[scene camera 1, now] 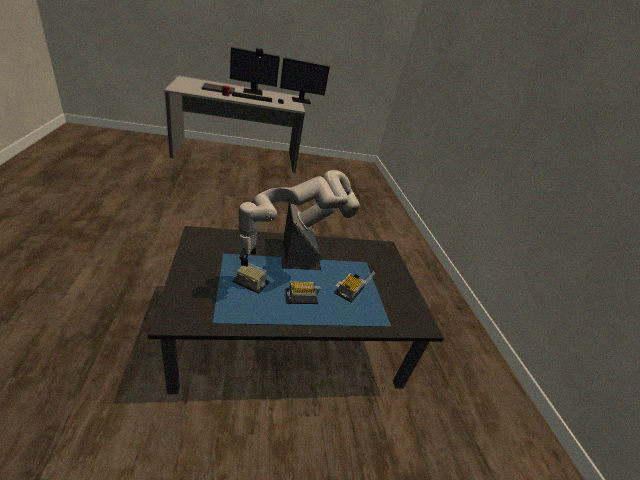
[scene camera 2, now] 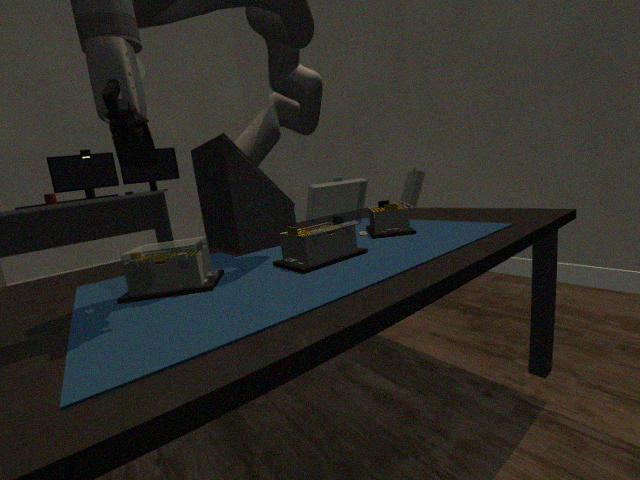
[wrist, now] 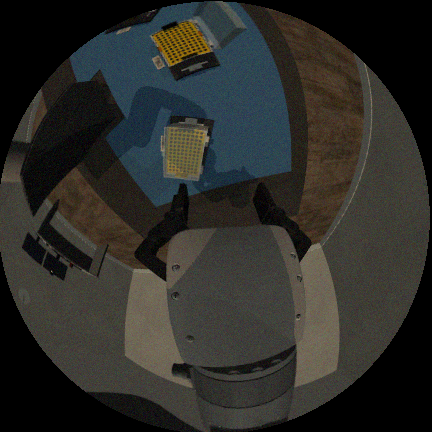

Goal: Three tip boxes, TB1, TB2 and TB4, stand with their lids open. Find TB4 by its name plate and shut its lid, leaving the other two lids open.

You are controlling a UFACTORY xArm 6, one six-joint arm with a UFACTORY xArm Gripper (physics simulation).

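Frame: origin at the arm's base, x ahead, y left, z up, level; millimetres.
Seen in the pictures: gripper, between the fingertips: [scene camera 1: 248, 259] [scene camera 2: 141, 165] [wrist: 222, 190]; arm's base, origin of its link: [scene camera 1: 302, 221] [scene camera 2: 232, 171].
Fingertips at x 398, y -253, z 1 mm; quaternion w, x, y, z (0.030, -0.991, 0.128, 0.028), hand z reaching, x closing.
Note:
Offsets run from my fingertips to a thing's top centre. "*": to the spot under its first point. Level surfaces: height alone.
The left tip box {dy +22, dx -84, dz -129 mm} [scene camera 1: 251, 277] [scene camera 2: 168, 271] [wrist: 185, 152] has its clear lid down over the yellow tips. The middle tip box {* dy +272, dx +65, dz -116 mm} [scene camera 1: 302, 293] [scene camera 2: 320, 246] [wrist: 182, 45] stands with its lid {* dy +280, dx +74, dz -88 mm} [scene camera 2: 337, 198] [wrist: 220, 24] raised. The right tip box {dy +534, dx -100, dz -141 mm} [scene camera 1: 351, 287] [scene camera 2: 390, 221] also has its lid {dy +599, dx -55, dz -53 mm} [scene camera 1: 369, 277] [scene camera 2: 413, 187] up; part of this box shows at the top edge of the wrist view. The name plates are too small or hidden to read. My gripper [scene camera 1: 248, 260] [scene camera 2: 136, 161] [wrist: 222, 190] is open and empty, above and beside the left box, apart from it.
The boxes stand on a blue mat {dz -207 mm} [scene camera 1: 258, 312] [scene camera 2: 206, 330] [wrist: 250, 120] on the dark table {dz -209 mm} [scene camera 1: 191, 320]. The robot's wedge-shaped base [scene camera 1: 299, 250] [scene camera 2: 232, 201] stands behind the mat. A desk [scene camera 1: 232, 100] with two monitors stands far behind.

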